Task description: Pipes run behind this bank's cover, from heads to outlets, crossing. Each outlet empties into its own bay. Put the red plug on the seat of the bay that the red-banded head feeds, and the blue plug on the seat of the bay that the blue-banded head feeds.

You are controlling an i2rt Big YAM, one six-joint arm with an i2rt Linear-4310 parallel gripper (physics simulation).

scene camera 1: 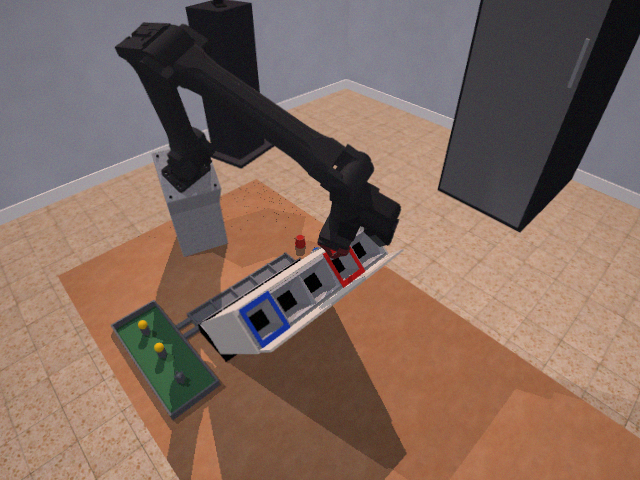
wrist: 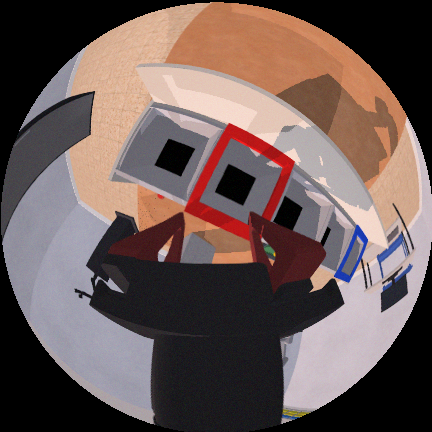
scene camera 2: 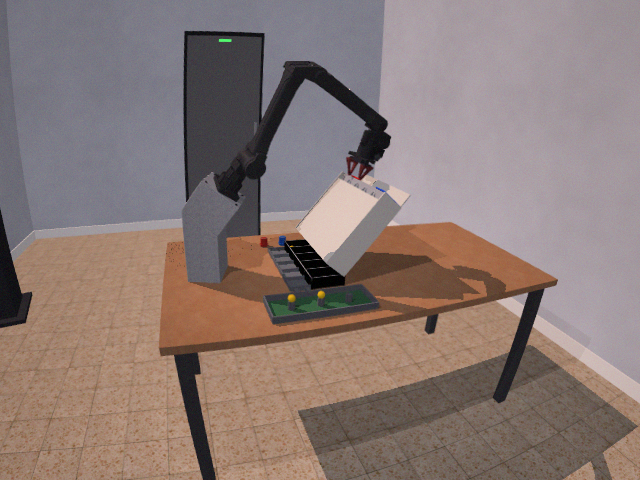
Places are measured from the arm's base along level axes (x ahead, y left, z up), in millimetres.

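Where they show: gripper, fingertip midpoint: (scene camera 1: 337,247) (wrist: 215,217) (scene camera 2: 354,178); arm's base, origin of the base link: (scene camera 1: 186,170) (scene camera 2: 224,189).
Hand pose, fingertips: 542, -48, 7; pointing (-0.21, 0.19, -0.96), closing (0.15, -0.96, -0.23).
Things, the pixels of their top centre, and the offset from my fingertips, as dx, dy, dz. "spot": a spot on its surface instead.
- red-banded head, surface spot: (wrist: 209,167) (scene camera 1: 353,255) spot: +36, +15, -17
- blue-banded head, surface spot: (wrist: 344,276) (scene camera 2: 381,190) spot: -50, -228, +4
- red plug, middle of its top: (scene camera 1: 300,237) (scene camera 2: 263,237) -290, +255, -302
- blue plug, middle of its top: (scene camera 1: 317,250) (scene camera 2: 282,236) -206, +234, -302
- small yellow spot, surface spot: (scene camera 2: 292,246) spot: -215, +122, -310
- green tray, surface spot: (scene camera 1: 142,373) spot: -342, -391, -316
- bare grey post, surface spot: (scene camera 1: 179,377) (scene camera 2: 352,293) spot: -248, -346, -308
- bank's pale flap, surface spot: (wrist: 190,85) spot: +103, +39, -19
My gripper (scene camera 1: 337,253) (scene camera 2: 356,177) (wrist: 215,217) is open and empty, over the near edge of the red-banded head (scene camera 1: 358,259) (wrist: 209,167) at the top of the white bank (scene camera 2: 336,217). The blue-banded head (scene camera 1: 252,329) (scene camera 2: 380,189) (wrist: 344,276) is at the other end. The red plug (scene camera 1: 299,241) (scene camera 2: 263,241) and blue plug (scene camera 1: 315,249) (scene camera 2: 282,240) stand on the table beyond the far end of the bays (scene camera 2: 310,266). A small yellow spot (scene camera 2: 292,246) shows in the farthest bay. The cover hides the pipes.
A green tray (scene camera 1: 142,373) (scene camera 2: 325,312) with a dark rim lies beside the bays' near end. It has two yellow balls on posts and one bare grey post (scene camera 1: 179,377) (scene camera 2: 348,297). The bank's pale flap (wrist: 190,85) rises behind the heads. The arm's grey pedestal (scene camera 2: 204,242) stands on the table.
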